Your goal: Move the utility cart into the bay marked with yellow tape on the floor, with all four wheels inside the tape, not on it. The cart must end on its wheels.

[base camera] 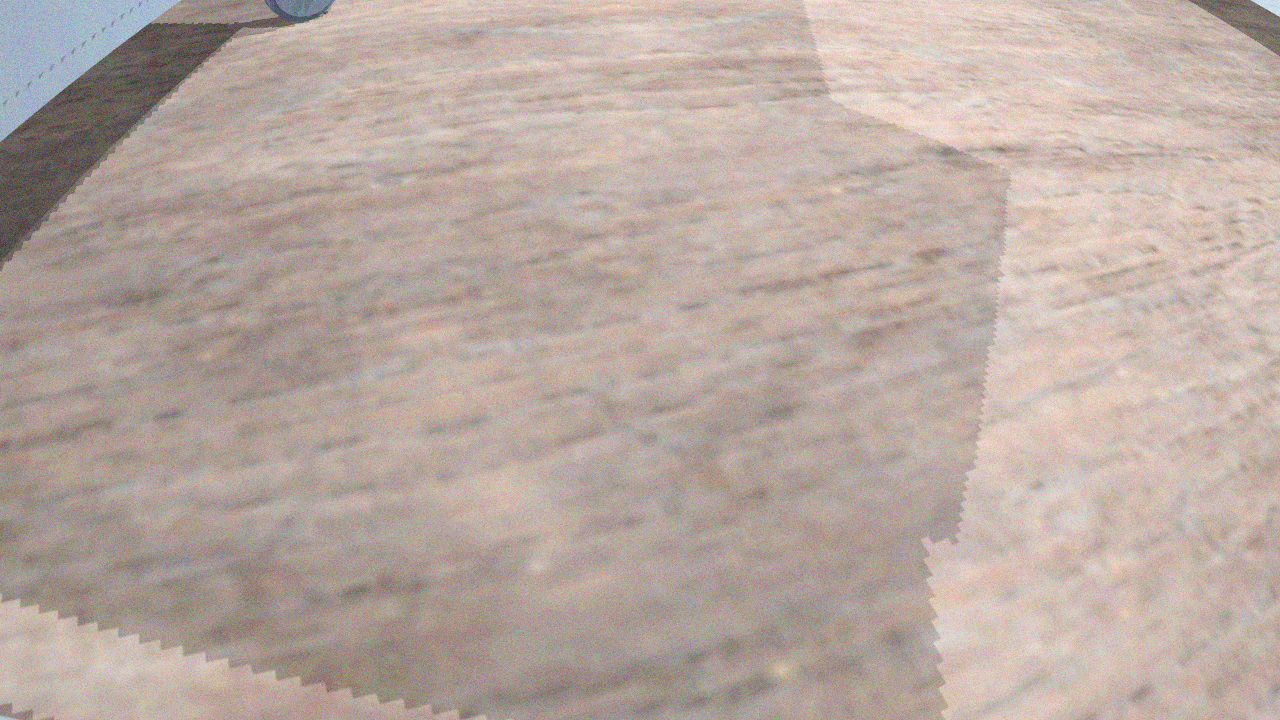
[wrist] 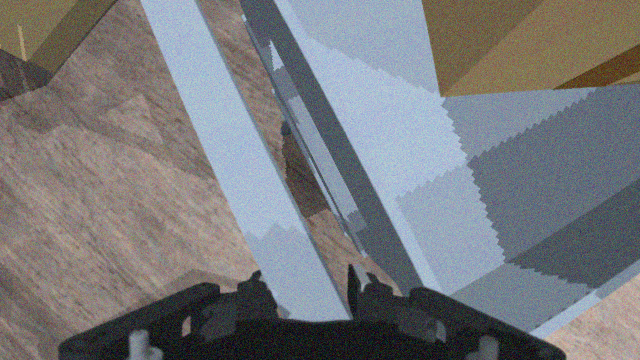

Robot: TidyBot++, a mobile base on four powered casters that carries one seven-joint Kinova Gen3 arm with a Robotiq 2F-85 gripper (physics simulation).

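Places are measured from the arm's base along level axes (x left, y back, z up), in metres.
Where they show: gripper, fingertip midpoint: [wrist: 314, 279].
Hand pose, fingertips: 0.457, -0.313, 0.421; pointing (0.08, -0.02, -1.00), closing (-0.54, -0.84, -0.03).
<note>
Things, the pixels of their centre, and the offset from my fingertips, as dx, dy, dz. "spot": a spot on its surface instead.
- yellow-brown box-like object, surface spot: [wrist: 500, 45] spot: +0.056, -0.142, +0.044
- round grey wheel-like thing, surface spot: [base camera: 299, 7] spot: -0.087, -0.616, -0.797
The utility cart [wrist: 395, 150] shows in part in the wrist view, as a pale blue-grey tray with raised edges filling the right side. Its long, flat pale handle bar [wrist: 220, 100] runs from the upper left down to the fingers, beside the tray and apart from its dark edge. My gripper [wrist: 314, 279] is at the bottom centre, shut on the handle bar, with one finger on each side. The cart's wheels are hidden in the wrist view. The yellow tape bay does not show in either view.
A yellow-brown box-like object [wrist: 500, 45] is in the cart's tray at the upper right. Another yellow-brown object [wrist: 45, 25] is at the upper left. In the base camera, part of a round grey wheel-like thing [base camera: 299, 7] shows at the top left, near a pale wall [base camera: 53, 53].
</note>
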